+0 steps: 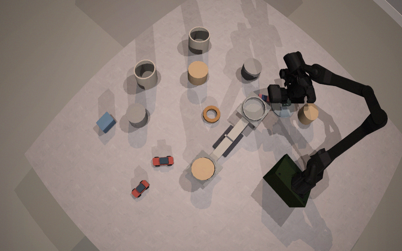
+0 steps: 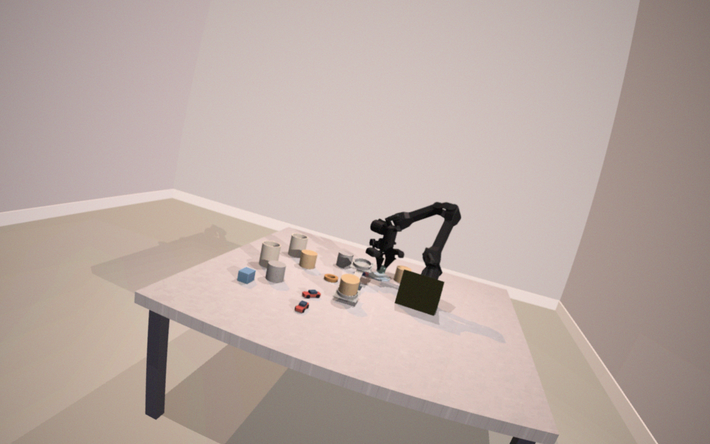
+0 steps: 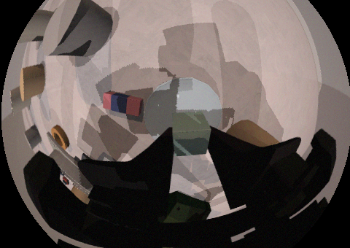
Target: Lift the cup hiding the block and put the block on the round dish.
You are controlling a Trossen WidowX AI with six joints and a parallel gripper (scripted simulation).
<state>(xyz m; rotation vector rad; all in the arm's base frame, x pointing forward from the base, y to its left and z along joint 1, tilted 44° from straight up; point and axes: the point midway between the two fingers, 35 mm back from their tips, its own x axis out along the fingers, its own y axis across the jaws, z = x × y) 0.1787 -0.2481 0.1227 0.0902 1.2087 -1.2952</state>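
Right now my gripper tip is 30 mm above the pale blue round dish. From my gripper tip the other things lie so: blue cube 480 mm ahead, 460 mm to the left, 20 mm below; pale green block right at my gripper tip; pink-and-blue eraser 80 mm ahead, 30 mm to the left, 30 mm below.
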